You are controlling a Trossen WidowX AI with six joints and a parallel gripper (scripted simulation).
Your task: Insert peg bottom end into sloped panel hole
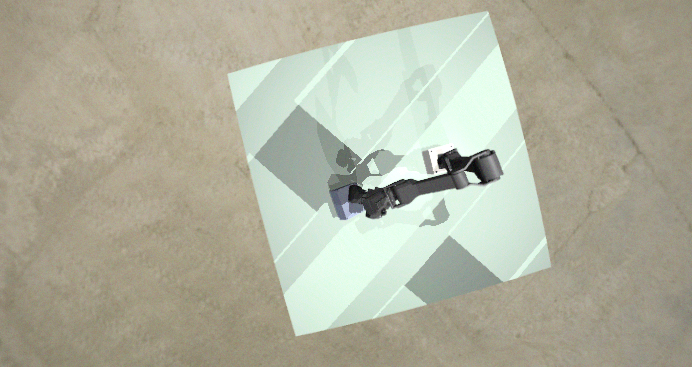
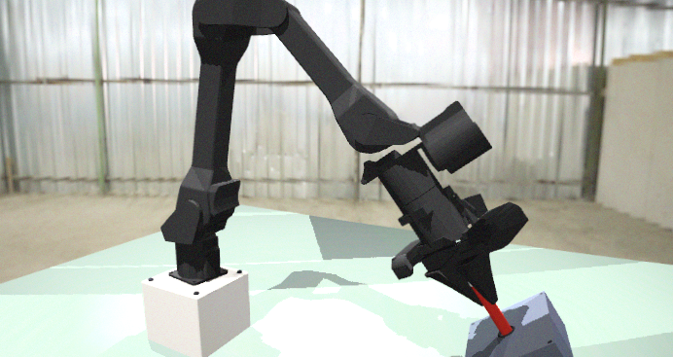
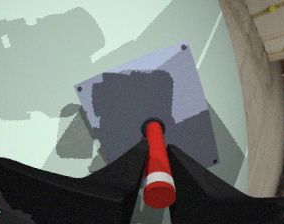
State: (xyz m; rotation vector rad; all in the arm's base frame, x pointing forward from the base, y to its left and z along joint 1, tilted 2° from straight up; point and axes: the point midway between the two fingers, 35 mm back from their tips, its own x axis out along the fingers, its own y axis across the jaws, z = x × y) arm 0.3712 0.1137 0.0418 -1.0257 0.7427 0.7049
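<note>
My gripper tip is 1 cm below the red round peg and 1 cm past it. The rest, counted from my gripper tip: sloped panel 6 cm below, 4 cm ahead, 1 cm to the left.
</note>
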